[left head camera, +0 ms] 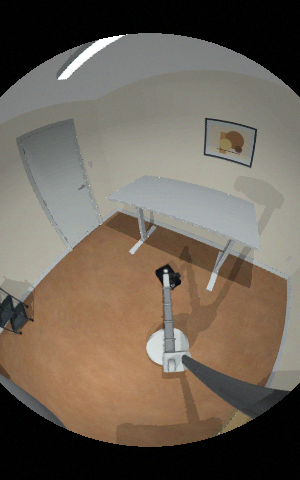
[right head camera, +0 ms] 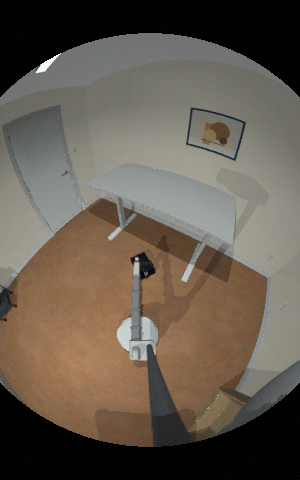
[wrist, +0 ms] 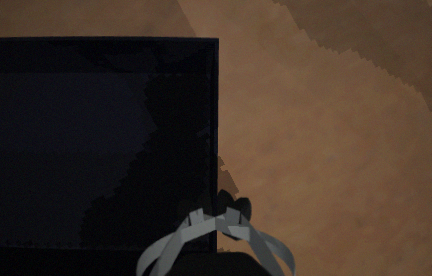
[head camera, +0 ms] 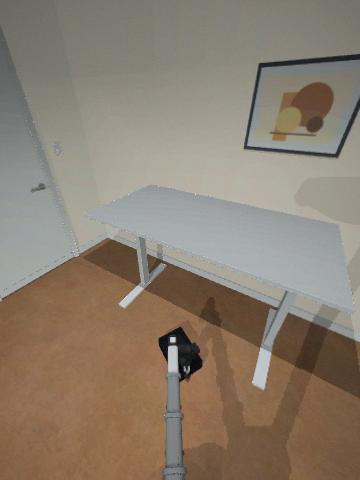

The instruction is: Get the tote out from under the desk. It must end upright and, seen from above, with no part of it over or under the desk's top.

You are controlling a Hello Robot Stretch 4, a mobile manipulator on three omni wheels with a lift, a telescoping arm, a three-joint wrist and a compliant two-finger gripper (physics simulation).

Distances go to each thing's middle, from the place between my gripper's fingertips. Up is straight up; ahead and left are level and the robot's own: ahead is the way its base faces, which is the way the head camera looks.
I see my gripper 15 cm short of the tote (wrist: pixel 111 132) and 4 cm to the right of it.
